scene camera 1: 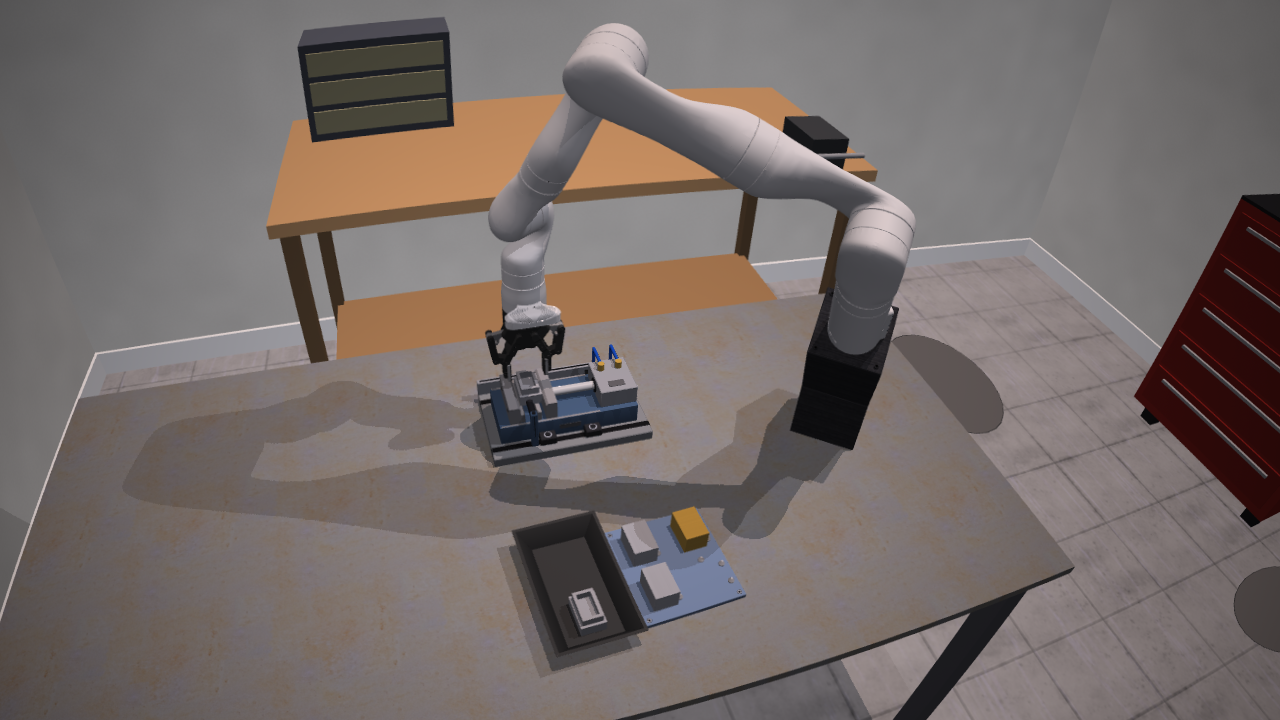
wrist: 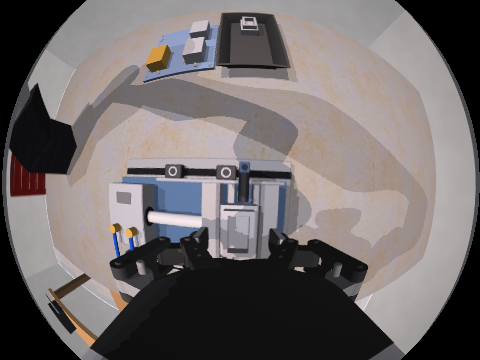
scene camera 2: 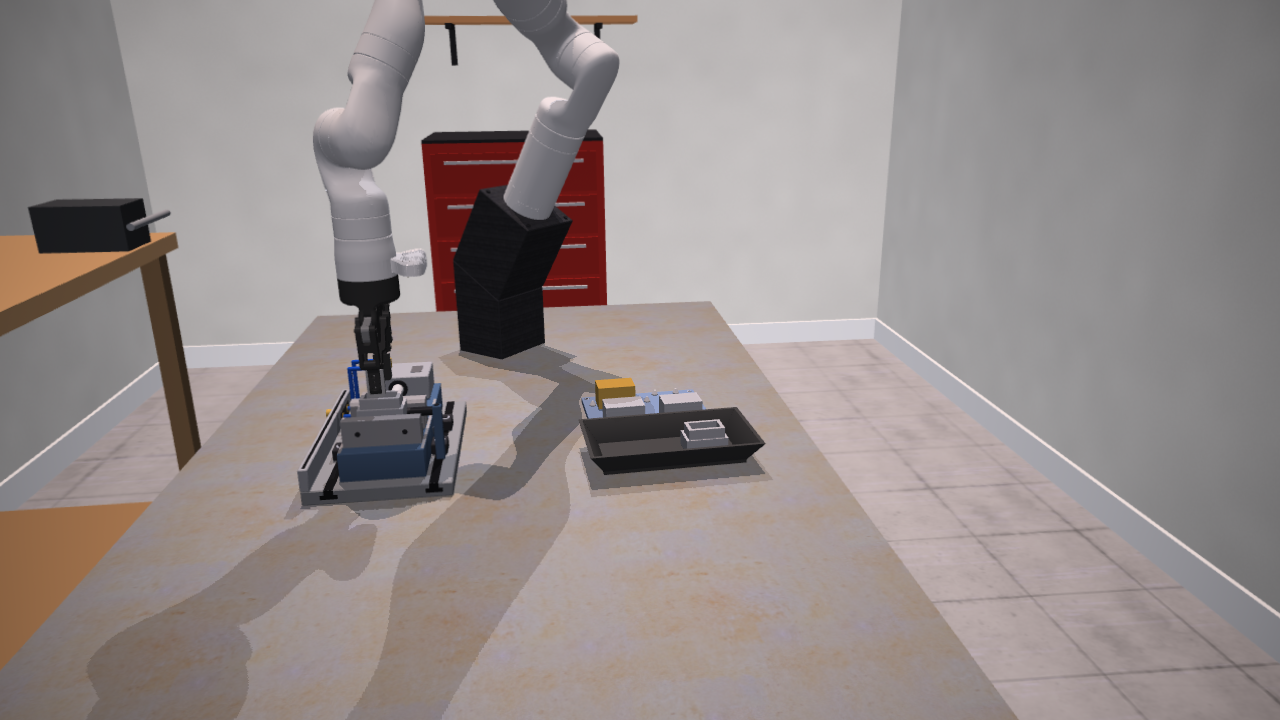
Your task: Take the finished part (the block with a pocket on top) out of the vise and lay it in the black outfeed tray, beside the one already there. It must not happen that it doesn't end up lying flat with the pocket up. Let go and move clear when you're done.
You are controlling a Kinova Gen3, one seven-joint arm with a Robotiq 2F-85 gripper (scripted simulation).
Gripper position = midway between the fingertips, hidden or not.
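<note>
My gripper (scene camera 2: 380, 387) is visible, likewise in scene camera 1 (scene camera 1: 527, 375) and in the wrist view (wrist: 238, 237). An orange block (scene camera 1: 687, 525) is present; scene camera 2 (scene camera 2: 624, 387) also shows the block.
</note>
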